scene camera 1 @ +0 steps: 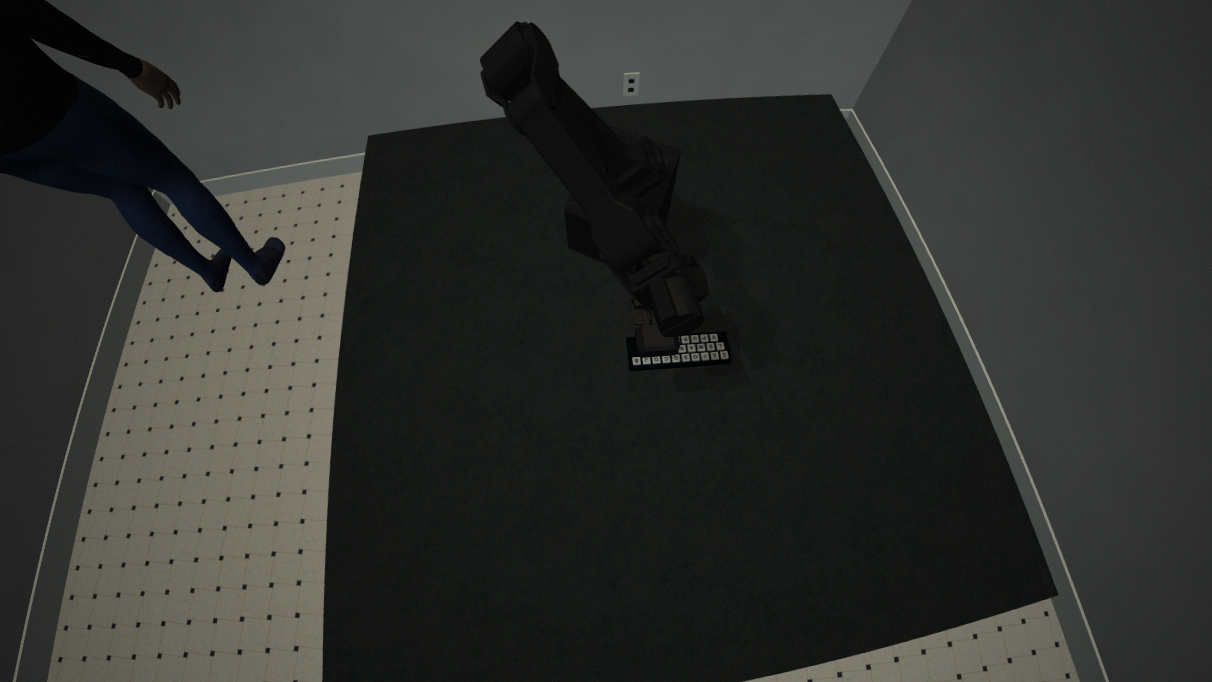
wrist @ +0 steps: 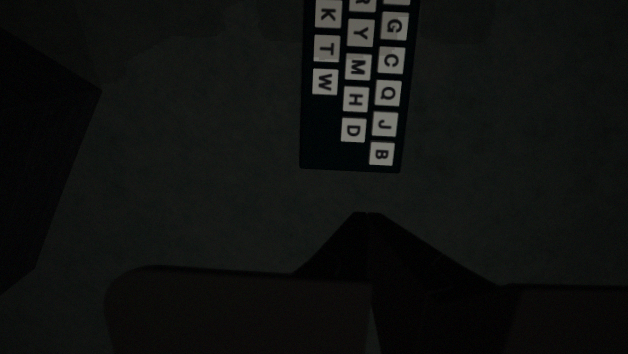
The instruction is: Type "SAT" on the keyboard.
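Seen in the pictures: gripper, fingertip midpoint: (scene camera 1: 646, 322) (wrist: 365, 226); arm's base, link origin: (scene camera 1: 646, 167).
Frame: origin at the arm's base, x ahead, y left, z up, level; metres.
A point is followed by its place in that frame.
The dark keyboard (scene camera 1: 703, 347) @(x 0.289, y 0.001, z -0.205 m) (wrist: 364, 90) @(x 0.260, y -0.089, z -0.205 m) lies flat on the dark mat, with pale square letter keys in three rows. In the wrist view the T key (wrist: 327, 48) @(x 0.246, y -0.059, z -0.205 m) shows between the K key (wrist: 328, 14) @(x 0.252, y -0.042, z -0.205 m) and the W key (wrist: 325, 82) @(x 0.239, y -0.078, z -0.205 m); the S and A keys do not show there. My gripper (scene camera 1: 656, 341) @(x 0.242, y -0.113, z -0.086 m) (wrist: 365, 226) @(x 0.242, y -0.113, z -0.086 m) is shut and empty. In the wrist view its joined tips appear just beyond the keyboard's short end, near the B key (wrist: 382, 154) @(x 0.261, y -0.131, z -0.205 m). In the scene view it covers the left part of the back rows. Its height above the keyboard is hard to tell.
The dark mat (scene camera 1: 550, 508) @(x 0.443, y -0.383, z -0.223 m) reaches around the keyboard, with tiled floor (scene camera 1: 211, 424) at its left. A person (scene camera 1: 161, 169) in blue trousers stands at the far left. The arm (scene camera 1: 567, 152) @(x 0.155, y -0.197, z 0.244 m) reaches over from the back. A wall outlet (scene camera 1: 631, 83) is behind the mat.
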